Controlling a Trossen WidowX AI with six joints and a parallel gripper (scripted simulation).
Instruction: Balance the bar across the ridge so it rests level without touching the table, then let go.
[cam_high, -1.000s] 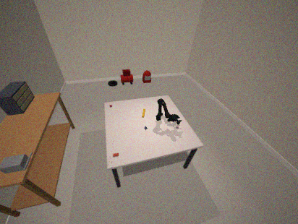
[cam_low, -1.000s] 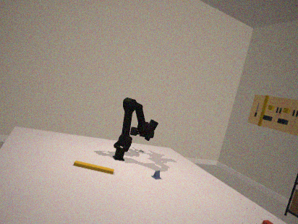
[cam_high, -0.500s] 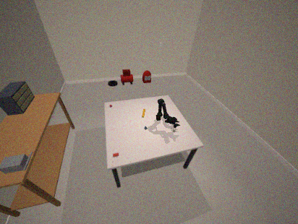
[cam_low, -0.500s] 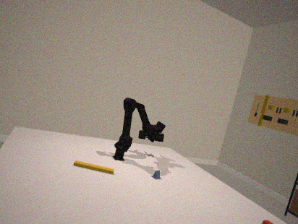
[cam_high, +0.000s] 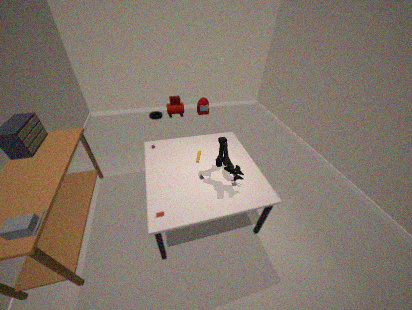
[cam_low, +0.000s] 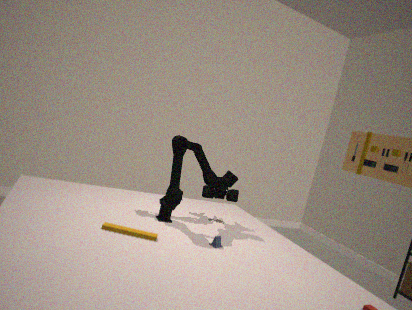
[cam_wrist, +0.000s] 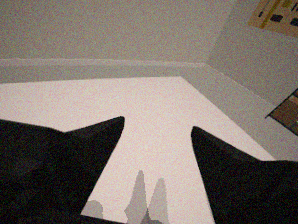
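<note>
My gripper tip is now 54 cm to the left of the yellow bar, 34 cm short of it and 11 cm above it.
</note>
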